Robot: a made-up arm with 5 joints.
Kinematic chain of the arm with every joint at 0, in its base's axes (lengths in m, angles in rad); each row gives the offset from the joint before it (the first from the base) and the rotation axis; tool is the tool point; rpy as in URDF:
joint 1: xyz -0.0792 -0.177 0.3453 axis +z
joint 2: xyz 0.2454 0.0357 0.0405 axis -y
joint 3: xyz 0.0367 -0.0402 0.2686 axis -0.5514 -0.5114 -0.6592
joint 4: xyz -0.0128 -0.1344 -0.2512 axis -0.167 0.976 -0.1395
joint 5: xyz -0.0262 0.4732 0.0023 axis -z
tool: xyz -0.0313 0.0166 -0.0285 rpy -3.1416 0 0
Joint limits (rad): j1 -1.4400..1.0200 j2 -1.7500..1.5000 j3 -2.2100..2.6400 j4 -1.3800..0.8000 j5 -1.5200..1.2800
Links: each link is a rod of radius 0.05 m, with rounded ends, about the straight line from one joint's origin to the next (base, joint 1, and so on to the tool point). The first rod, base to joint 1, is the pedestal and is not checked.
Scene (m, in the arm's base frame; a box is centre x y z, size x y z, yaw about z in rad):
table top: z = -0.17
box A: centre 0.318 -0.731 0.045 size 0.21 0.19 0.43 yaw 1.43
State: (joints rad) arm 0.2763 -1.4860 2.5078 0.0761 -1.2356
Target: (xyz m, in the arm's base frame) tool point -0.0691 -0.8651 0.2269
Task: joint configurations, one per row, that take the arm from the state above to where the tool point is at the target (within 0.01 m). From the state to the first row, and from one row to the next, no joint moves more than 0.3 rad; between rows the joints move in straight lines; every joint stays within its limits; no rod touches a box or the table.
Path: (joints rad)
1: 0.2364 -1.4466 2.2286 -0.0942 -1.2486
2: 0.1965 -1.4072 1.9495 -0.2645 -1.2617
3: 0.1566 -1.3678 1.6703 -0.4348 -1.2747
4: 0.1167 -1.3284 1.3911 -0.6051 -1.2878
5: -0.0878 -1.4689 1.5593 -0.5488 -1.3652
6: -0.2922 -1.6095 1.7275 -0.4926 -1.4426
7: -0.4966 -1.7500 1.8956 -0.4363 -1.5200
8: -0.7504 -1.4875 2.1449 -0.2192 -1.4070
9: -1.0042 -1.2249 2.3941 -0.0022 -1.2940

